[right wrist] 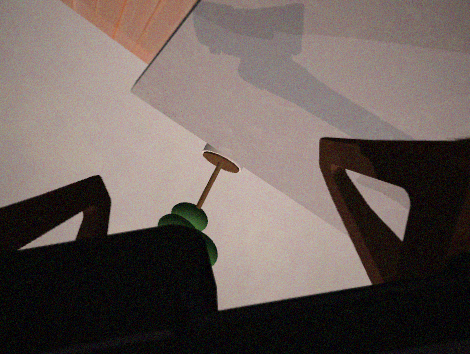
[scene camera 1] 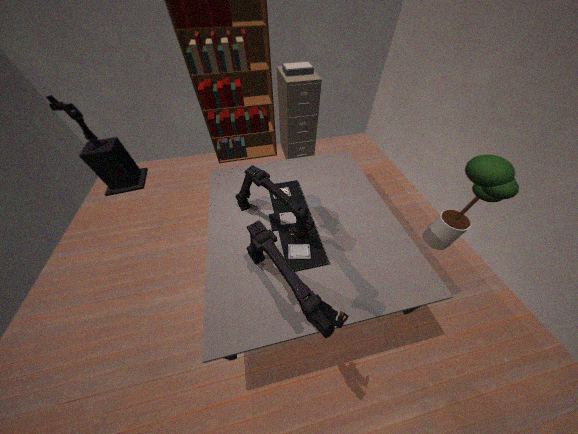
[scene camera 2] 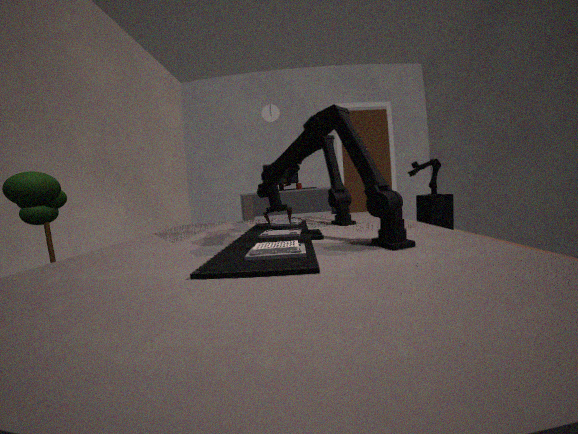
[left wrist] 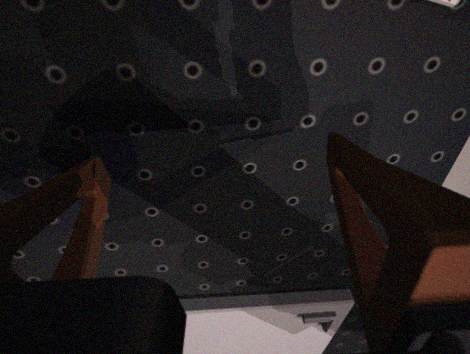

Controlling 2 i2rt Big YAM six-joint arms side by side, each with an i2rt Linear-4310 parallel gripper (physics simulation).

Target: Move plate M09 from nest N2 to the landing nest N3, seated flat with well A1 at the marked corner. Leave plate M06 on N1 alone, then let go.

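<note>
A white well plate (scene camera 1: 284, 192) (scene camera 2: 276, 248) sits at one end of the black hole board (scene camera 1: 317, 256) (scene camera 2: 220, 270) (left wrist: 280, 100). Another light plate (scene camera 1: 299, 251) sits at the board's front end in scene camera 1; a light corner (left wrist: 446, 2) shows in the left wrist view. Between them is a white nest (scene camera 1: 287, 218) (scene camera 2: 281, 233) (left wrist: 215, 330), partly hidden in the left wrist view. Labels and marked corners are unreadable. My left gripper (scene camera 1: 294, 234) (scene camera 2: 278, 219) (left wrist: 212, 156) is open and empty, pointing down over the board between nest and front plate. My right gripper (scene camera 1: 342, 318) (scene camera 2: 290, 186) (right wrist: 213, 169) is open and empty, far from the plates.
The grey table (scene camera 1: 380, 260) (scene camera 2: 300, 340) (right wrist: 350, 65) carries both arms and the board. The right arm reaches to the table's front edge in scene camera 1. A potted plant (scene camera 1: 492, 172) (scene camera 2: 35, 187) (right wrist: 190, 216), a bookshelf (scene camera 1: 273, 90) and a filing cabinet (scene camera 1: 300, 112) stand beyond the table.
</note>
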